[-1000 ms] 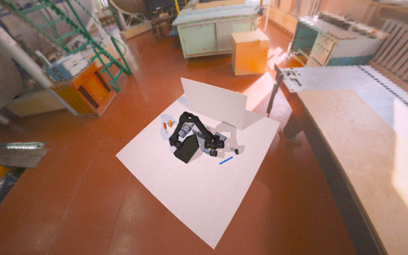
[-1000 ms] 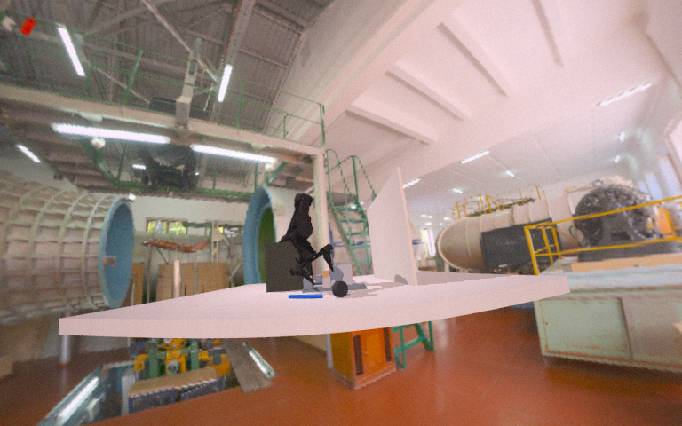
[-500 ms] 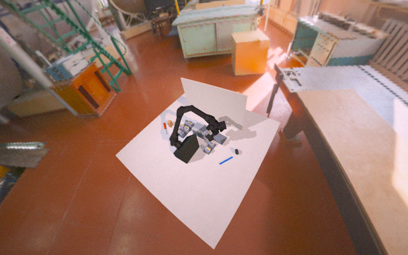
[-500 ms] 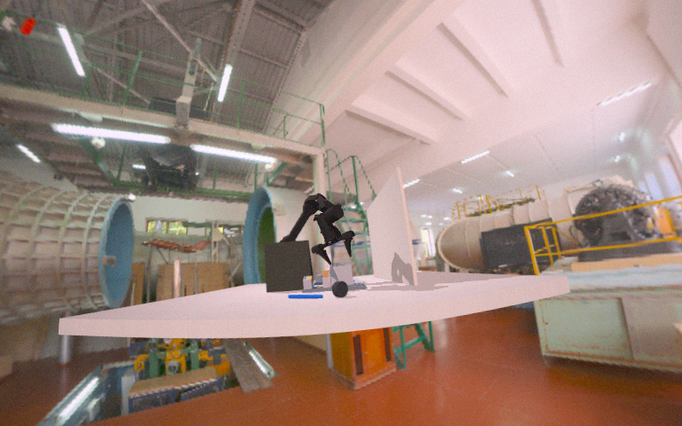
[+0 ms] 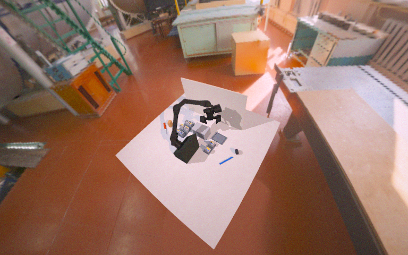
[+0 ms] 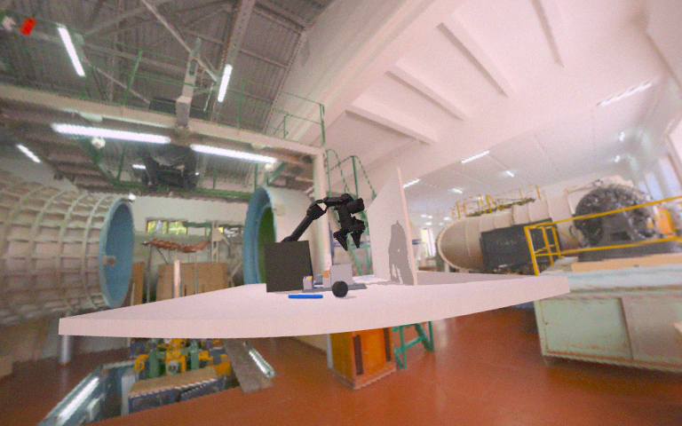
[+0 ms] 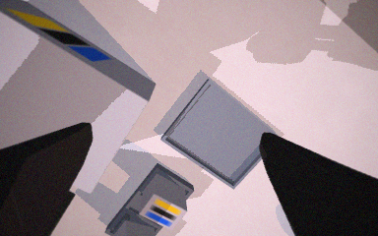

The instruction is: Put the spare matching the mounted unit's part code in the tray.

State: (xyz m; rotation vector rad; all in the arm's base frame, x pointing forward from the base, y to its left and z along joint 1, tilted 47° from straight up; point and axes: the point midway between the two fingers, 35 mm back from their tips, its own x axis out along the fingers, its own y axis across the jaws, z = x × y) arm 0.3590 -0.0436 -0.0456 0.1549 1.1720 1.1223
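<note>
Now: the grey spare 12 cm below my gripper tip, 12 cm behind it and 9 cm to the right of it. Also, from my gripper tip: grey mounted unit: 11 cm below, 10 cm to the left, 7 cm behind; white wall: 17 cm ahead, 13 cm to the left, 6 cm above; flat grey tray: 16 cm below, 9 cm to the right, 1 cm behind.
</note>
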